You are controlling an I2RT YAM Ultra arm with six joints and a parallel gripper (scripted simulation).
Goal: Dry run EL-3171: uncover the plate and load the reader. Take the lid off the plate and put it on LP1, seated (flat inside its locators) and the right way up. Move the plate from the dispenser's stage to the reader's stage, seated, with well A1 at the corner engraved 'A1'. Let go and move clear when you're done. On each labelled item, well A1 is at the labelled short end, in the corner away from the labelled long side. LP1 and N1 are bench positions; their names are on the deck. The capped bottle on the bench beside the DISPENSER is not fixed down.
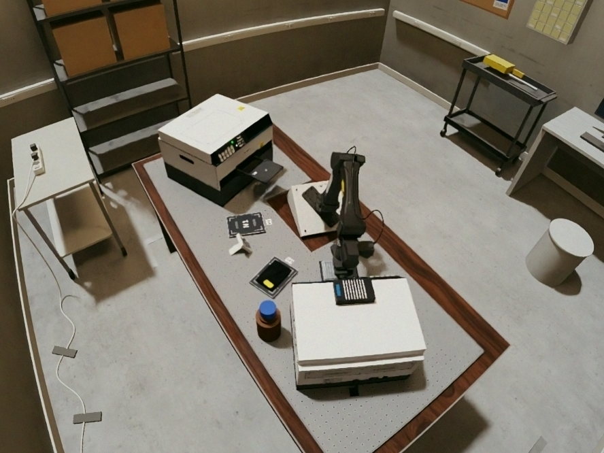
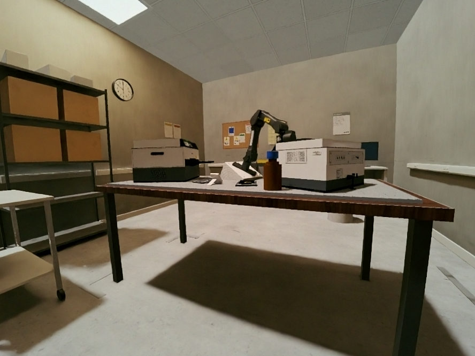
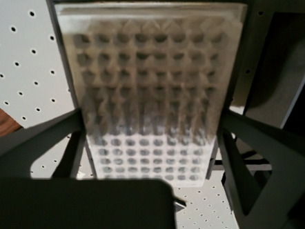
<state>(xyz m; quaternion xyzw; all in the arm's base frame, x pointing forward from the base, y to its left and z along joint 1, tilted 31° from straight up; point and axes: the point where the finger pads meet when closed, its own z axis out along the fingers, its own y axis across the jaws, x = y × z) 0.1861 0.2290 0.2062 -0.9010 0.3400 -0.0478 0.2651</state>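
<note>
Right now my hand is right at the well plate. From my hand the other things lie so: label (7 cm ahead, 20 cm to the right, 9 cm below).
</note>
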